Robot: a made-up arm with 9 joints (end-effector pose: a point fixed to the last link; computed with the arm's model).
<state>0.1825 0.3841 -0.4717 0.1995 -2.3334 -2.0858 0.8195 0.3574 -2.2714</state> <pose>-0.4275 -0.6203 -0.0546 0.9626 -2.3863 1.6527</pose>
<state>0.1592 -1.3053 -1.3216 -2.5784 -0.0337 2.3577 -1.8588 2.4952 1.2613</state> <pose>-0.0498 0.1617 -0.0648 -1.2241 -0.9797 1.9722</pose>
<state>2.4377 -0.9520 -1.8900 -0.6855 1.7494 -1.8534 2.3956 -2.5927 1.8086</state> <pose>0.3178 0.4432 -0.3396 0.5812 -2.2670 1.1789</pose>
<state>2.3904 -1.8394 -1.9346 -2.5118 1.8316 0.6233 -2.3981 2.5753 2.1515</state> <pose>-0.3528 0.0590 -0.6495 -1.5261 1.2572 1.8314</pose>
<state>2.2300 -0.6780 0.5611 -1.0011 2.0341 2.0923 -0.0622 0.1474 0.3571</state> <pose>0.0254 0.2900 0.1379 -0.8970 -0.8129 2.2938</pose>
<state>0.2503 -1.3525 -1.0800 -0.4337 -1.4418 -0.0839 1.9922 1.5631 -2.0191</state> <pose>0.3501 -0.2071 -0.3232 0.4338 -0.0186 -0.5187</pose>
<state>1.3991 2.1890 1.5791 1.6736 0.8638 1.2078 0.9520 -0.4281 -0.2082</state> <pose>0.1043 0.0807 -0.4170 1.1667 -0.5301 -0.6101</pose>
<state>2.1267 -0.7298 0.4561 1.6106 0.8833 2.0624 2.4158 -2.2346 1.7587</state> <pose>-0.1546 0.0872 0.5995 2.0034 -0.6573 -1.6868</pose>
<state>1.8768 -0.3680 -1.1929 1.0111 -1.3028 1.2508 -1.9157 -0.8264 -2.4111</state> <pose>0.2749 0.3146 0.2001 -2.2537 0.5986 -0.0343</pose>
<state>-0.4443 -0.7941 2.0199 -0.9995 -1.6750 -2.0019 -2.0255 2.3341 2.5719</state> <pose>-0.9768 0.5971 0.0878 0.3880 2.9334 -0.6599</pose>
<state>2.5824 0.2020 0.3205 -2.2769 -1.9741 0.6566 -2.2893 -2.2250 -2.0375</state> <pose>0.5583 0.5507 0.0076 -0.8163 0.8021 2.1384</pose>
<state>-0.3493 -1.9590 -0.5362 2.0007 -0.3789 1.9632 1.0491 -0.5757 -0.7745</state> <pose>0.5465 0.1143 0.2554 -1.6194 0.2428 0.6961</pose>
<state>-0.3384 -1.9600 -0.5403 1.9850 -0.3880 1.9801 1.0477 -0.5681 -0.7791</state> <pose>0.5419 0.1142 0.2561 -1.6422 0.2503 0.6709</pose>
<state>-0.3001 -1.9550 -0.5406 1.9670 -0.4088 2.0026 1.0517 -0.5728 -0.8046</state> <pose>0.5375 0.1119 0.2642 -1.6582 0.2325 0.6271</pose>
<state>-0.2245 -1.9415 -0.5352 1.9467 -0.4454 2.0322 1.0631 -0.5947 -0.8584</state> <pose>0.5327 0.1067 0.2825 -1.6629 0.1793 0.5597</pose>
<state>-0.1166 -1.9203 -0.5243 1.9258 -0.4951 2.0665 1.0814 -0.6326 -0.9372</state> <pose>0.5269 0.0992 0.3096 -1.6536 0.0939 0.4733</pose>
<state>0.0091 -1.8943 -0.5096 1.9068 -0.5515 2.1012 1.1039 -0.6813 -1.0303</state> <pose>0.5197 0.0907 0.3417 -1.6306 -0.0107 0.3793</pose>
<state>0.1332 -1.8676 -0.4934 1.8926 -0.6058 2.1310 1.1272 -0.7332 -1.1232</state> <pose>0.5118 0.0829 0.3737 -1.5981 -0.1165 0.2916</pose>
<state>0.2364 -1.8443 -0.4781 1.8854 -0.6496 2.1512 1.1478 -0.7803 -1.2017</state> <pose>0.5052 0.0768 0.4007 -1.5626 -0.2063 0.2235</pose>
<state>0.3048 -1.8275 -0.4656 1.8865 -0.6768 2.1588 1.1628 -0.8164 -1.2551</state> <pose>0.5018 0.0732 0.4195 -1.5305 -0.2688 0.1842</pose>
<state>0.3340 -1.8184 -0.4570 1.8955 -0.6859 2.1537 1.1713 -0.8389 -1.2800</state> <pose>0.5029 0.0721 0.4291 -1.5057 -0.3008 0.1763</pose>
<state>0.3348 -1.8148 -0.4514 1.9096 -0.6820 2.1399 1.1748 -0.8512 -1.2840</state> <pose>0.5074 0.0728 0.4320 -1.4866 -0.3111 0.1909</pose>
